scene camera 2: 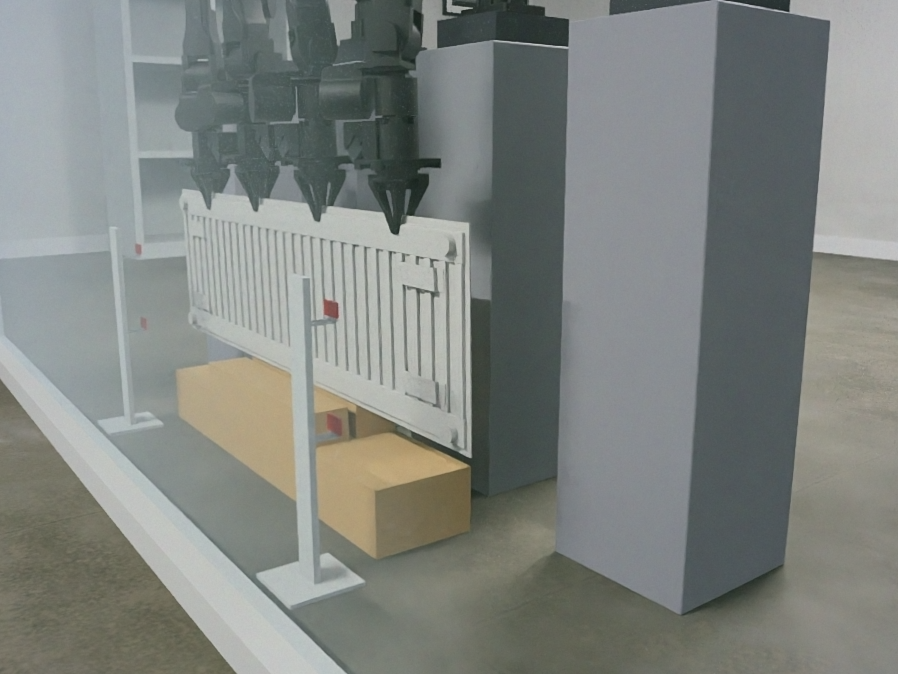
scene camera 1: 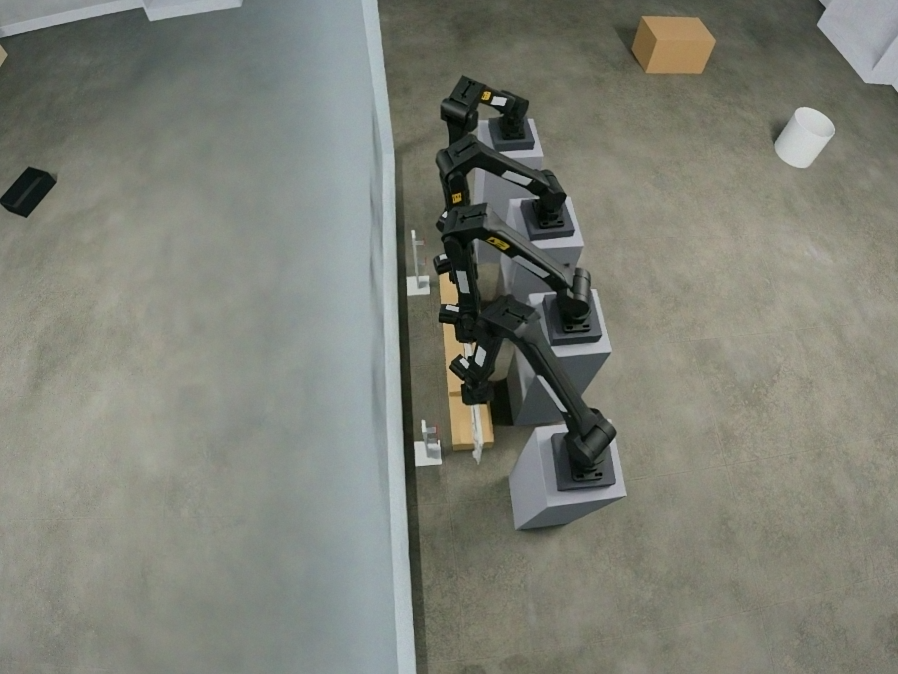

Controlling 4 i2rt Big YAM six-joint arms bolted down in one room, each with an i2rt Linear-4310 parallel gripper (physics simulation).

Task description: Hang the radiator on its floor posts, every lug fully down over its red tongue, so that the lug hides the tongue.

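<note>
The white ribbed radiator [scene camera 1: 477, 435] [scene camera 2: 268, 290] hangs upright, a little above the tan blocks. Four grippers [scene camera 2: 209, 206] [scene camera 2: 256, 208] [scene camera 2: 317, 217] [scene camera 2: 394, 230], side by side in scene camera 2, point down and look shut on its top edge; arms hide most fingers in scene camera 1. Lugs [scene camera 2: 419, 276] [scene camera 2: 420, 388] show on its post-facing side. The near post [scene camera 1: 424, 428] [scene camera 2: 303, 435] has red tongues [scene camera 2: 330, 308] [scene camera 2: 333, 424]; the far post [scene camera 1: 415, 253] [scene camera 2: 121, 326] has red tongues [scene camera 2: 137, 248] [scene camera 2: 143, 322]. The radiator is apart from the posts; these tongues are uncovered.
Tan blocks [scene camera 1: 460, 433] [scene camera 2: 420, 500] lie under the radiator. A low-edged pale wall [scene camera 1: 395, 435] [scene camera 2: 116, 500] runs close behind the posts. Grey pedestals [scene camera 1: 533, 493] [scene camera 2: 631, 290] carry the arms. A cardboard box [scene camera 1: 674, 47] and a white cylinder [scene camera 1: 803, 137] stand farther off.
</note>
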